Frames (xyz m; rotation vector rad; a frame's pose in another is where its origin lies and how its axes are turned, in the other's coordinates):
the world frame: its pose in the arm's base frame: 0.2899 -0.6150 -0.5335 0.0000 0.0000 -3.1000
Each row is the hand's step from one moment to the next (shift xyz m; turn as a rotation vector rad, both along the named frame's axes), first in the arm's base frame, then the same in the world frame.
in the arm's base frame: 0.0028 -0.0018 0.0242 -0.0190 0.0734 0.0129
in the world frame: -0.0027 0.0019 0.0242 0.0159 -0.0741 0.0129
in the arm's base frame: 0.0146 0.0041 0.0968 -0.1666 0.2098 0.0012
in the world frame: -0.0148 -0.0035 0.0968 0.1577 -0.2165 0.0012
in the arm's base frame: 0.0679 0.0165 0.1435 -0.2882 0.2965 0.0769
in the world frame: -0.0685 -0.0137 0.1435 0.2756 -0.3082 0.0769
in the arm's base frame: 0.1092 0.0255 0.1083 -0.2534 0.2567 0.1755
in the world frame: -0.1102 -0.0209 0.1083 0.2425 -0.2670 0.1755
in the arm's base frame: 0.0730 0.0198 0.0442 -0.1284 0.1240 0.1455
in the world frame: -0.0738 -0.0167 0.0442 0.1231 -0.1292 0.1455
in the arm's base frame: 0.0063 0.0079 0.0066 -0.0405 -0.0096 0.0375
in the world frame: -0.0066 -0.0076 0.0066 0.0409 0.0079 0.0375
